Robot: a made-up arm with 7 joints. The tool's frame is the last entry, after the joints.
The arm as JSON. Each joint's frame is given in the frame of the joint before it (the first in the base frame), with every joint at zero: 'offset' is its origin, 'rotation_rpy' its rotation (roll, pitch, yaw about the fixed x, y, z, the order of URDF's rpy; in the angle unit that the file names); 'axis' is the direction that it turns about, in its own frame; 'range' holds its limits. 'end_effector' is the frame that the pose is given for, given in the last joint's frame.
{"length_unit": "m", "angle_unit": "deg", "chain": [
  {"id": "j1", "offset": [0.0, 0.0, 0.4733], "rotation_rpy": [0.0, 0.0, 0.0], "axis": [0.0, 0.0, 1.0], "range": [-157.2, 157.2]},
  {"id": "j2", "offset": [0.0, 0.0, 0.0], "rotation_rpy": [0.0, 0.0, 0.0], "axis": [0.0, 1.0, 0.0], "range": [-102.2, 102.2]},
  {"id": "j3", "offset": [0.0, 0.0, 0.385], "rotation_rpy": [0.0, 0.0, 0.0], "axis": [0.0, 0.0, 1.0], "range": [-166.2, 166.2]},
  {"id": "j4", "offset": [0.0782, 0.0, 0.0], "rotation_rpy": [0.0, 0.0, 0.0], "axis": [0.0, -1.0, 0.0], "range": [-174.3, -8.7]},
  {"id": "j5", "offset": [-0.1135, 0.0, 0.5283], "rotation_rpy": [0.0, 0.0, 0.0], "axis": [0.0, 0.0, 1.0], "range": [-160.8, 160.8]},
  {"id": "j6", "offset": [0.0, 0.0, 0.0], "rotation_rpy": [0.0, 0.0, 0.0], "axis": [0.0, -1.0, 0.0], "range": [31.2, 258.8]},
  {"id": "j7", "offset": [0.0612, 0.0, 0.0], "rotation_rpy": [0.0, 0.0, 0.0], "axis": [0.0, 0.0, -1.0], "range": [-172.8, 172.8]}
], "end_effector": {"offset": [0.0, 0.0, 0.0], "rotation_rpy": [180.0, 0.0, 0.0]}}
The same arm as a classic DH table. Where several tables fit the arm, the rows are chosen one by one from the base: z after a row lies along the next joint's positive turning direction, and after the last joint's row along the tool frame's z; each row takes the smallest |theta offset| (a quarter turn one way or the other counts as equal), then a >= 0, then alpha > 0; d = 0 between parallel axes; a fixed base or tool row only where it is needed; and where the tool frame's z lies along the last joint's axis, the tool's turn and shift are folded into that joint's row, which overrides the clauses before.
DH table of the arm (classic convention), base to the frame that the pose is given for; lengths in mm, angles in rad. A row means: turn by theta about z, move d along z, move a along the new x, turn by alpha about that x. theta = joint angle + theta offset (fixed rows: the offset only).
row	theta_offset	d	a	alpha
j1	0	473.3	0	-1.5708
j2	0	0	0	1.5708
j3	0	385	78.2	1.5708
j4	0	0	-113.5	-1.5708
j5	0	528.3	0	1.5708
j6	0	0	61.2	1.5708
j7	0	0	0	0
Joint limits (rad, base to tool): -2.7437..2.7437 -1.7837..1.7837 -2.9007..2.9007 -3.0421..-0.1518 -2.8065..2.8065 0.5445..4.5169 -3.0159..3.0159

